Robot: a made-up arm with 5 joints.
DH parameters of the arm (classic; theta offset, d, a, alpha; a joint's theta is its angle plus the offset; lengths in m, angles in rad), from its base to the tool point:
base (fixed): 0.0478 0 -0.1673 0
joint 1: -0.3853 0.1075 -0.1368 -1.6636
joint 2: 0 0.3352 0.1 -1.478
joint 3: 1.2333 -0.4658 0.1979 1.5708
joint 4: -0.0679 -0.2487 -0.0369 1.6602
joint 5: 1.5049 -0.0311 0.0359 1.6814
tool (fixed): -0.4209 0.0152 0 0
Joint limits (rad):
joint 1: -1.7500..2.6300
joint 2: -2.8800..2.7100
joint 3: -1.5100..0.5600
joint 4: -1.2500..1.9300
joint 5: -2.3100..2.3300
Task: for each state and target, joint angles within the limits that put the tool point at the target. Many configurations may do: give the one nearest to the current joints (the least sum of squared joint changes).
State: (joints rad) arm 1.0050 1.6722 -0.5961 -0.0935 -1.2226
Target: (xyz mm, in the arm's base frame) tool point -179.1 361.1 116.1
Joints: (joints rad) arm 1.8265 0.9211 -1.1882 -0.1211 -1.1098
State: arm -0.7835 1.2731 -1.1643 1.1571 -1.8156
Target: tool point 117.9 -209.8 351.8
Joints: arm -0.5208 0.4607 -1.4392 1.2495 -1.8417
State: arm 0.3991 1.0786 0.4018 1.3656 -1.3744
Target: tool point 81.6 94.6 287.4
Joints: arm 0.4569 1.3341 0.0151 1.2680 -1.3157
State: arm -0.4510 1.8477 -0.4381 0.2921 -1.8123
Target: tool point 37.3 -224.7 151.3
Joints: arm -0.6921 1.7472 0.0964 0.4236 -1.9147
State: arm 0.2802 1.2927 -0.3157 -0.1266 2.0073
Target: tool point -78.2 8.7 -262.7
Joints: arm 0.4768 2.1228 -1.0690 -0.2381 1.9036
